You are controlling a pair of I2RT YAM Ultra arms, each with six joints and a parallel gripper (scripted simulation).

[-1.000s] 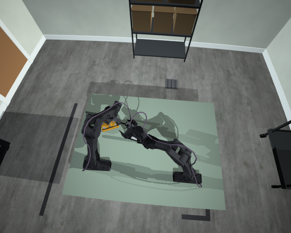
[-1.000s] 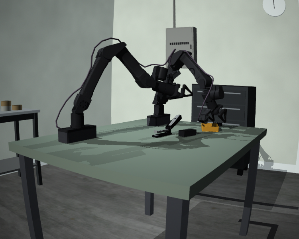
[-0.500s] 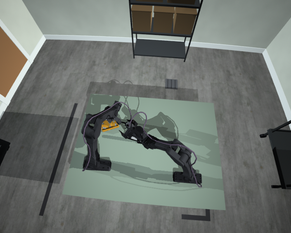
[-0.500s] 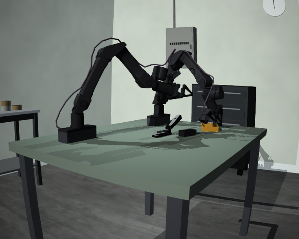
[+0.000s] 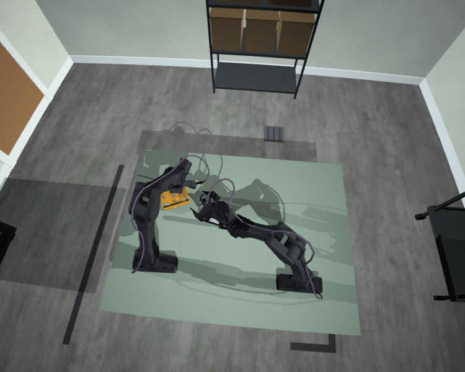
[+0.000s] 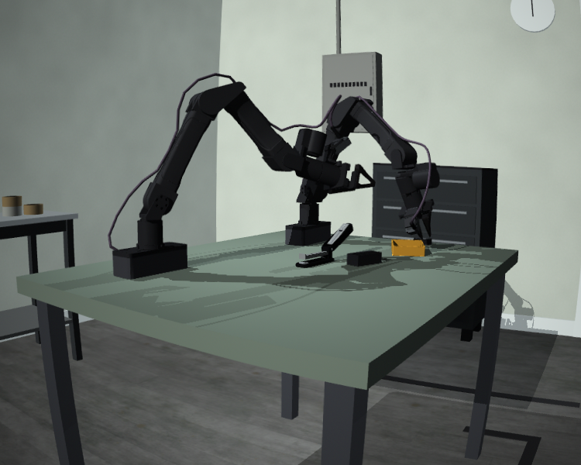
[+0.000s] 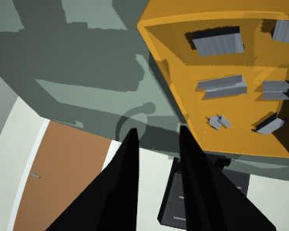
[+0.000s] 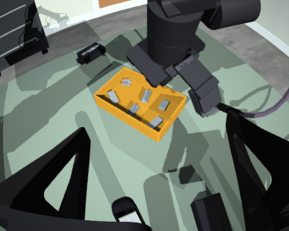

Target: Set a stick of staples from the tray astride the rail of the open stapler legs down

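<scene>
My left gripper is now 50 mm past the orange tray, 40 mm above it and 10 mm to the left of it. From my left hand the other things lie so: black stapler (290 mm to the right, 170 mm behind, 20 mm below); then black block (260 mm to the right, 70 mm behind, 40 mm below).
</scene>
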